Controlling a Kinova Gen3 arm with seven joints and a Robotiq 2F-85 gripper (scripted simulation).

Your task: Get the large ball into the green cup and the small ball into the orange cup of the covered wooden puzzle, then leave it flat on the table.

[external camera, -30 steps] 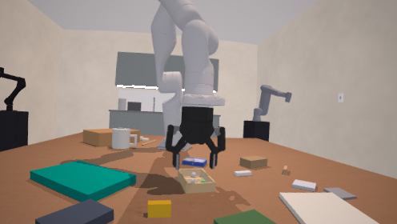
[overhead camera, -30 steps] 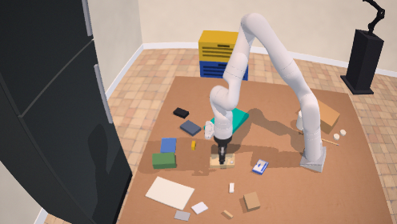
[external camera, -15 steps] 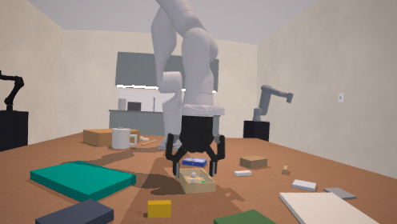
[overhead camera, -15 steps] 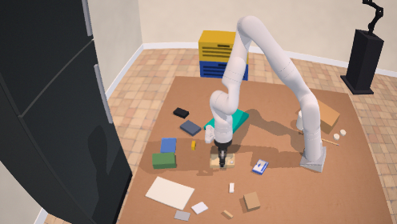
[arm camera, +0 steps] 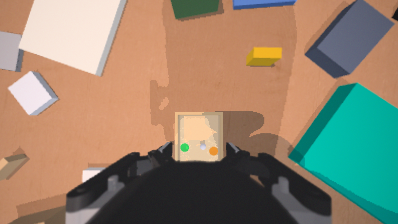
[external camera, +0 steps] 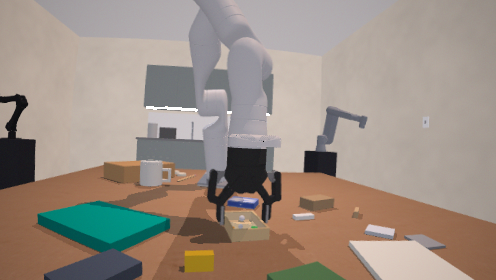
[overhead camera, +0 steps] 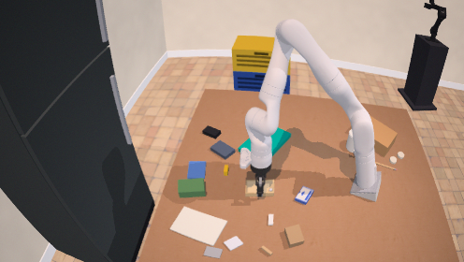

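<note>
My hand is 2 cm above the covered wooden puzzle. The rest, counted from my hand: yellow block 13 cm ahead, 11 cm to the right, 1 cm below; teal slab 5 cm behind, 26 cm to the right, 1 cm below; green block 26 cm ahead, 1 cm to the right.
</note>
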